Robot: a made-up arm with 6 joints.
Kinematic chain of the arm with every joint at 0, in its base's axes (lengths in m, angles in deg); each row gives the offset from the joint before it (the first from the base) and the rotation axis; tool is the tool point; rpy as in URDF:
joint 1: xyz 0 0 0.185 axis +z
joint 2: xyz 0 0 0 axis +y
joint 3: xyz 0.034 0 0.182 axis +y
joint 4: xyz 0.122 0 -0.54 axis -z
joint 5: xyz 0 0 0 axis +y
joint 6: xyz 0.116 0 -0.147 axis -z
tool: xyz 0 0 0 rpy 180 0 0
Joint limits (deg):
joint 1: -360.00..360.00
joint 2: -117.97..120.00
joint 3: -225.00..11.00
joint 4: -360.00..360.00
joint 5: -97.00..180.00
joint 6: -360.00..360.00
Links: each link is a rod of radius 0.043 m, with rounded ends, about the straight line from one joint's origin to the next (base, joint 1, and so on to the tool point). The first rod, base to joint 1, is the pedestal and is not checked.
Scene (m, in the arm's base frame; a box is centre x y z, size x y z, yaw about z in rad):
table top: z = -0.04
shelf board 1: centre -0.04 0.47 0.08 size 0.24 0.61 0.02 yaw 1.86
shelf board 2: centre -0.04 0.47 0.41 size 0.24 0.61 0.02 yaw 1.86
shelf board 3: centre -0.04 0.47 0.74 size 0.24 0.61 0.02 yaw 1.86
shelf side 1: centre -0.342 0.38 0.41 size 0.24 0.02 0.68 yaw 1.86
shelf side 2: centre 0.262 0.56 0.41 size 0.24 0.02 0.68 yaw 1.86
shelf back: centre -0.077 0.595 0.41 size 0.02 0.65 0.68 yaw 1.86
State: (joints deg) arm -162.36 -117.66 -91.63 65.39 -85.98 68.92
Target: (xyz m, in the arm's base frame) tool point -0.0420 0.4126 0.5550
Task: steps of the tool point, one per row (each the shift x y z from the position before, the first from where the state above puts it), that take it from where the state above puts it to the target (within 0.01 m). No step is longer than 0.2 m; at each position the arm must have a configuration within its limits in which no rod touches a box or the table.
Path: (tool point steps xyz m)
1: -0.0496 -0.1105 0.1519
2: -0.1132 -0.0701 0.1116
3: -0.1435 -0.0047 0.0581
4: -0.1310 0.0639 -0.0028
5: -0.0803 0.1117 -0.0640
6: -0.0080 0.1209 -0.1182

